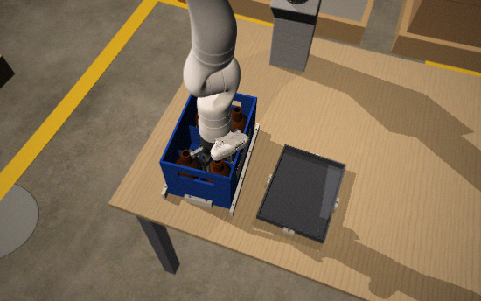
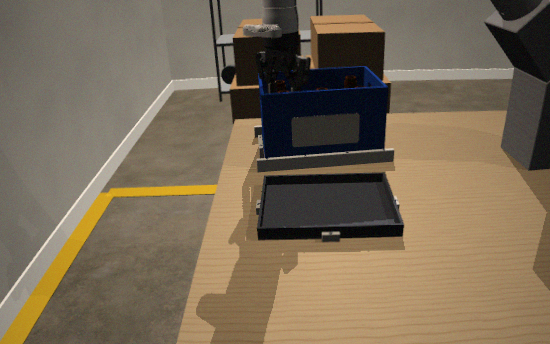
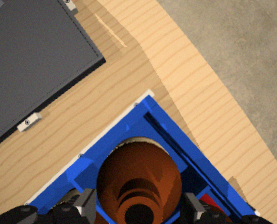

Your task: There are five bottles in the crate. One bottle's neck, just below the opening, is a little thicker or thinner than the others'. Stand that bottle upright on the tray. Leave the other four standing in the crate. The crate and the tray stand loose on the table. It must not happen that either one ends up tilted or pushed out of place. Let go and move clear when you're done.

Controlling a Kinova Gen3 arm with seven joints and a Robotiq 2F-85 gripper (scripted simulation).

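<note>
Right now my hand is 70 mm to the left of the blue crate, 70 mm past it and 70 mm above it. Round my hand: dark grey tray (210 mm to the left, 140 mm below, 120 mm behind).
</note>
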